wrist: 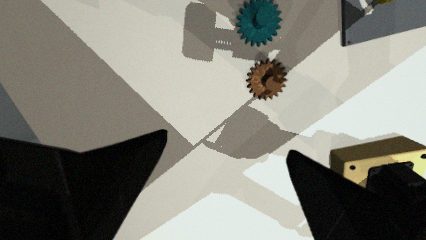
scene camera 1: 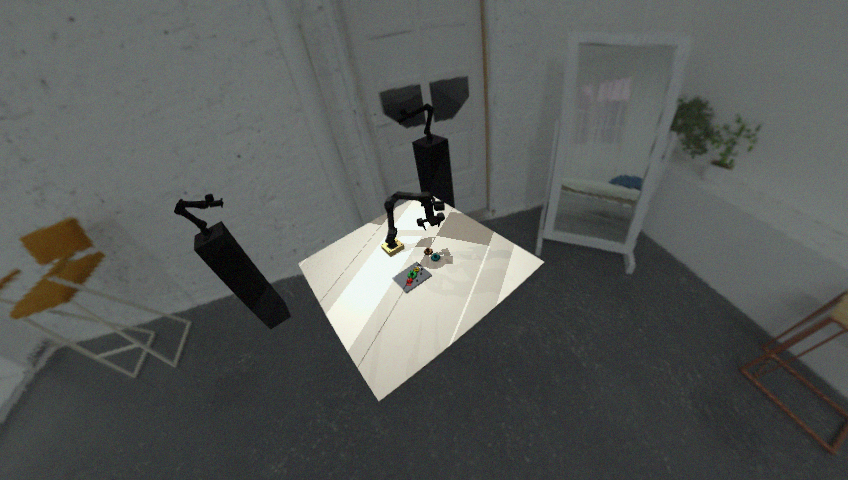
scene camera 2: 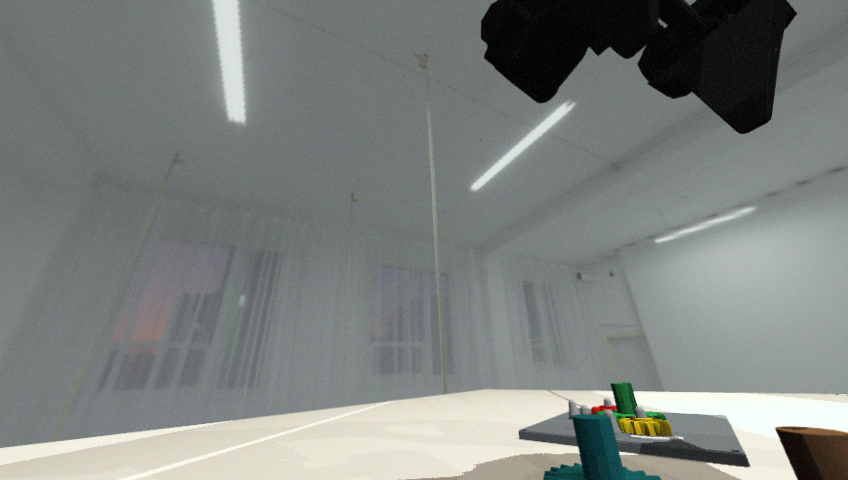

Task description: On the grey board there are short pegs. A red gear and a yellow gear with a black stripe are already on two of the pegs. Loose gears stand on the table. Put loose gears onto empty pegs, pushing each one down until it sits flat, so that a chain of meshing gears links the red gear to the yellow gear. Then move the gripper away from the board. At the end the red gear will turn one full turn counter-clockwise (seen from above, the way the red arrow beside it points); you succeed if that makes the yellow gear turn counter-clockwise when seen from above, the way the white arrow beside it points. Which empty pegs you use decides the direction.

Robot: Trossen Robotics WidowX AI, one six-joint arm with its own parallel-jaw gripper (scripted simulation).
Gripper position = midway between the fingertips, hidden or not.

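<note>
My gripper (scene camera 2: 707, 92) is open, and it holds nothing. The wrist view has my gripper too (wrist: 227, 145). I see a green gear (scene camera 2: 624, 397), which is out of frame in the wrist view, and a grey board (scene camera 2: 699, 431). There is a brown gear (wrist: 267, 79) as well.
</note>
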